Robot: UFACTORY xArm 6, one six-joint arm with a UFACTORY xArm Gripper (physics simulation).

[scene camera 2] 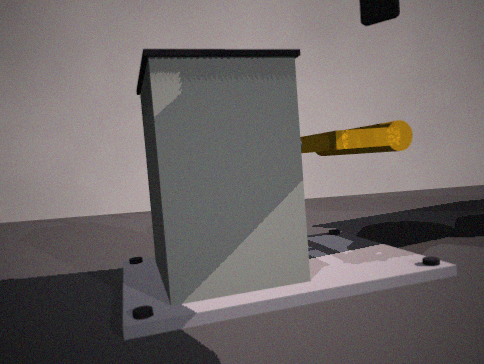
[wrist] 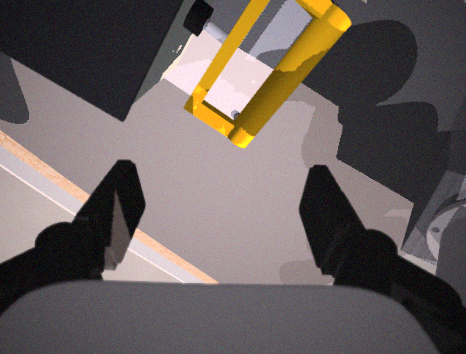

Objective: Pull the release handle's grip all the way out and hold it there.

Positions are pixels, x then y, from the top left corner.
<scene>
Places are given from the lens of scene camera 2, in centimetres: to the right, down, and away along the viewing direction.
pale base plate (scene camera 2: pixel 341 265): 8, 7, 32
</scene>
